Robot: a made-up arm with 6 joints.
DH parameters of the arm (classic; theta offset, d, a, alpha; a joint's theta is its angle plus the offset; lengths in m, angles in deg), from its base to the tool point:
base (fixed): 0 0 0 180
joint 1: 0 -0.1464 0.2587 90
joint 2: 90 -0.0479 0.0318 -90
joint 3: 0 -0.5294 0.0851 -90
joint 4: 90 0.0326 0.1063 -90
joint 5: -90 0.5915 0.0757 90
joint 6: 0 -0.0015 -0.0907 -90
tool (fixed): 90 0.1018 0 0
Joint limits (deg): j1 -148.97..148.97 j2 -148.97..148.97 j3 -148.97..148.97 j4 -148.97..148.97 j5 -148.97..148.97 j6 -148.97..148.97
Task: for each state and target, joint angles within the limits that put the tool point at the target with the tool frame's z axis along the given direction. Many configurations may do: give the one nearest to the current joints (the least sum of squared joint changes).
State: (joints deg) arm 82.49 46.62 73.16 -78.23 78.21 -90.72
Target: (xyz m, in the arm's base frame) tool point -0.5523 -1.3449 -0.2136 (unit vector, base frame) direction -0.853 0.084 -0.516
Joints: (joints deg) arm 110.15 17.43 58.95 -57.48 86.41 -101.39
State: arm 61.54 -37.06 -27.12 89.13 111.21 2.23
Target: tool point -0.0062 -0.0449 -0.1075 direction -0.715 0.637 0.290
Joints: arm 41.82 7.62 -8.92 115.54 92.30 -34.70
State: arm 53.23 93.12 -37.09 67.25 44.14 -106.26
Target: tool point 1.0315 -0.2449 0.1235 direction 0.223 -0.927 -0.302
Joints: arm 1.95 50.10 4.61 15.96 21.44 -100.27
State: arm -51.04 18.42 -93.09 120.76 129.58 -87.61
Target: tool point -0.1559 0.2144 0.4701 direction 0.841 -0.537 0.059
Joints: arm -80.05 2.98 -132.25 138.81 131.90 -103.85
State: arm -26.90 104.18 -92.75 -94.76 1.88 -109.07
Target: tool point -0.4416 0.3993 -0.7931 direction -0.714 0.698 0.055
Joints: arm -11.02 129.44 -121.99 -115.52 17.61 -61.37
